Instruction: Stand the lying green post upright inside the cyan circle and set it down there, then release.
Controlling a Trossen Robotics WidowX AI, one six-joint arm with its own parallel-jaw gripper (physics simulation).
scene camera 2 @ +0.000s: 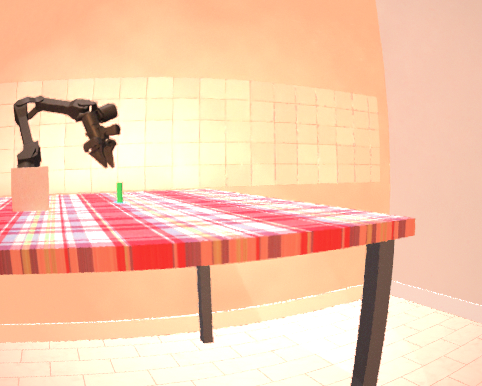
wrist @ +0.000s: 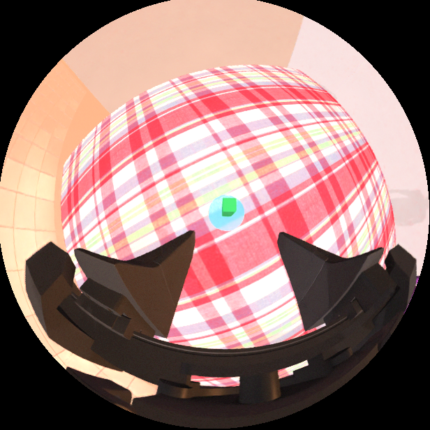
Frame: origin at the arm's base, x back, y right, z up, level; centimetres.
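Where they show: gripper, fingertip midpoint: (scene camera 2: 109,167); arm's base, origin of the base link: (scene camera 2: 25,182).
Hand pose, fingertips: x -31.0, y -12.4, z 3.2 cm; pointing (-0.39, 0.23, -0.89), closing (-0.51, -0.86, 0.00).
Observation:
Each offset is from my fingertips to the top centre of the thing. "*": to the spot under its first point. Level surfaces: height alone.
The green post {dx -3.1, dy +1.4, dz -5.0 cm} (scene camera 2: 119,192) (wrist: 229,206) stands upright on the table. In the wrist view its base lies inside the cyan circle (wrist: 217,220), with cyan showing around it. A thin strip of the cyan circle {* dx -2.8, dy +2.2, dz -11.4 cm} (scene camera 2: 119,202) shows at the post's foot in the scene view. My gripper (scene camera 2: 109,166) (wrist: 238,237) is open and empty. It hangs above the post and a little to its left in the scene view, clear of it.
The table {dz -11.5 cm} (scene camera 2: 210,227) (wrist: 175,135) has a red and white plaid top; its near edge and right corner show in the scene view. The arm's pink base block (scene camera 2: 30,189) stands at the left. A tiled wall (scene camera 2: 225,135) rises behind the table.

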